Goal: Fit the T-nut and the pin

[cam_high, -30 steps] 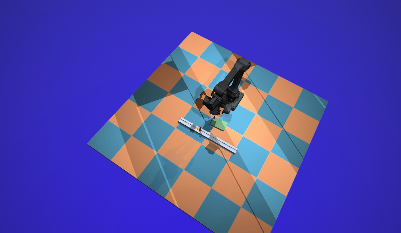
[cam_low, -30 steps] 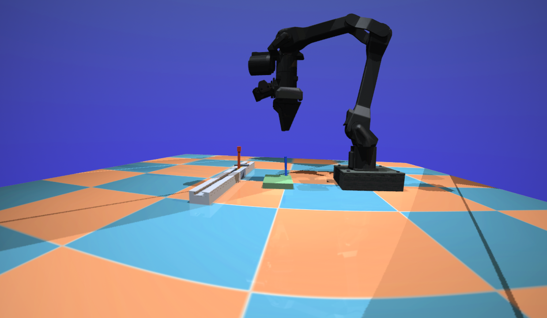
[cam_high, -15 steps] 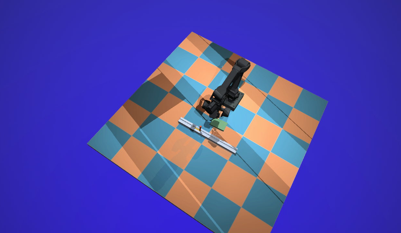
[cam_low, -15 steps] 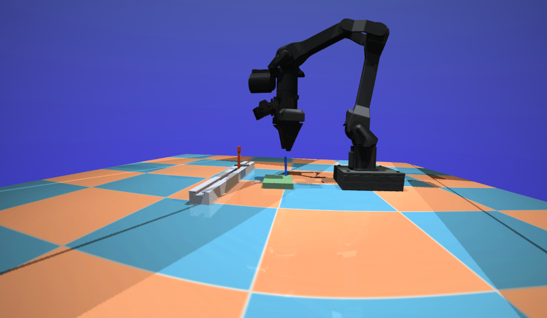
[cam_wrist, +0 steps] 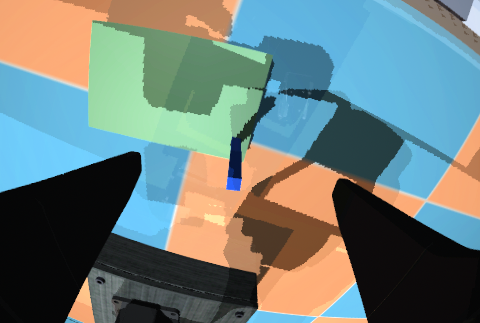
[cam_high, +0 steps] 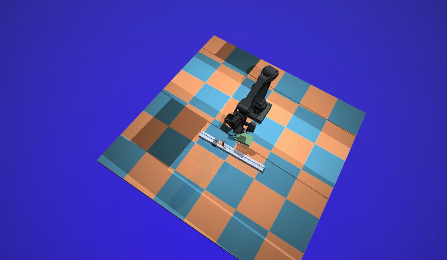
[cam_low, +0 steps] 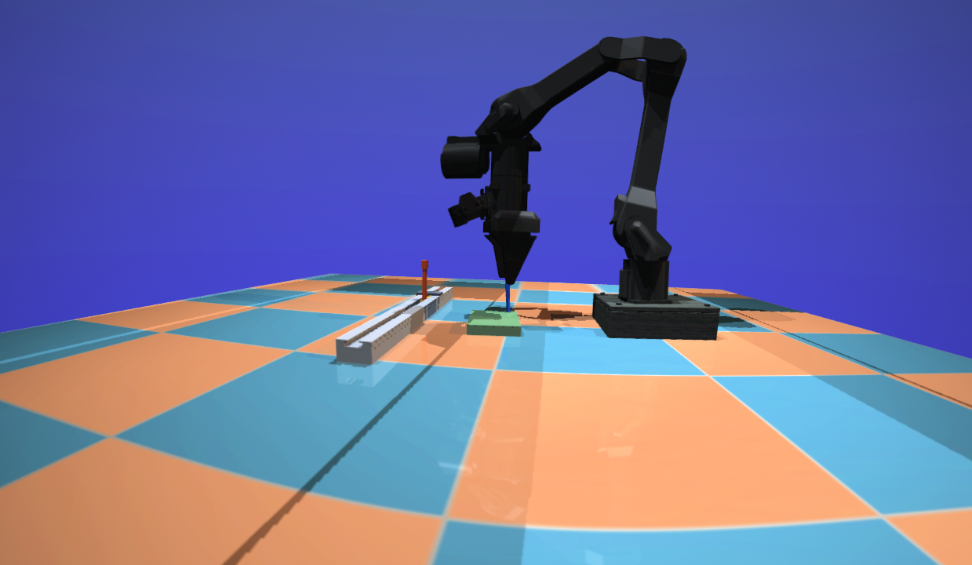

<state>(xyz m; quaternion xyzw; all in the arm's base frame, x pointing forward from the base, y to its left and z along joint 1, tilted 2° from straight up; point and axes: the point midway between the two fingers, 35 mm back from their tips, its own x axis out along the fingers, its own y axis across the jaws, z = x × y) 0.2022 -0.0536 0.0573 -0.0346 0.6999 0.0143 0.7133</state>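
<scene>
Now: gripper tip 30 mm above the blue pin. Round my gripper tip: green tray: 50 mm below, 30 mm to the left, 10 mm ahead; then brass T-nut: 130 mm ahead, 80 mm to the right, 10 mm below.
</scene>
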